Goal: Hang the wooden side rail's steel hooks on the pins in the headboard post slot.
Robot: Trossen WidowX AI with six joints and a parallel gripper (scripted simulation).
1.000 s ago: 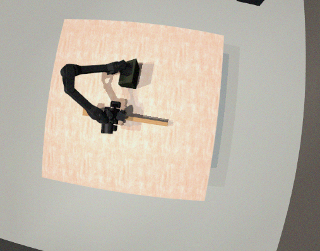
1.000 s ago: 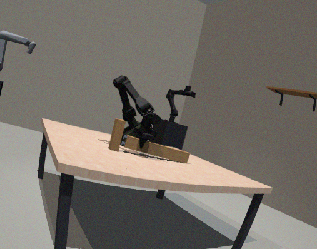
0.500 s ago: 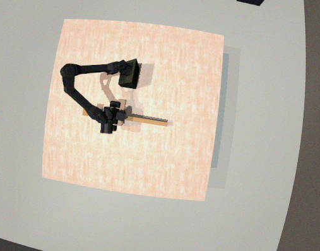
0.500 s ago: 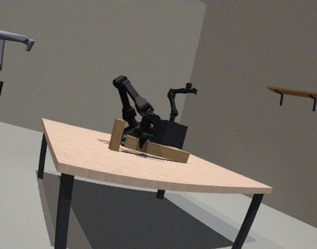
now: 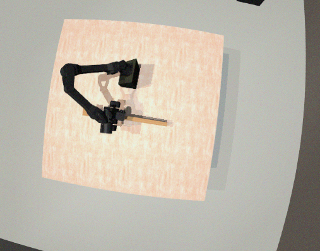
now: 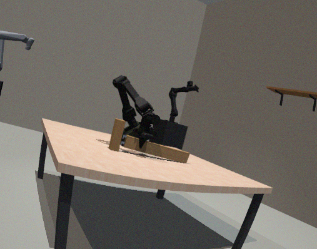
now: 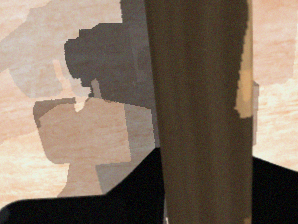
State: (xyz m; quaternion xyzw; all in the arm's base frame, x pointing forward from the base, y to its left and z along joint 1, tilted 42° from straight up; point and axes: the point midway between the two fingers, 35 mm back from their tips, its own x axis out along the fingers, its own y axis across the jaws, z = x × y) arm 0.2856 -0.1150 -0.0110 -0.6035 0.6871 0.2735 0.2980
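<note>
Now: the wooden headboard post 10 mm behind my gripper tip, 150 mm to the right of it and 40 mm above it.
</note>
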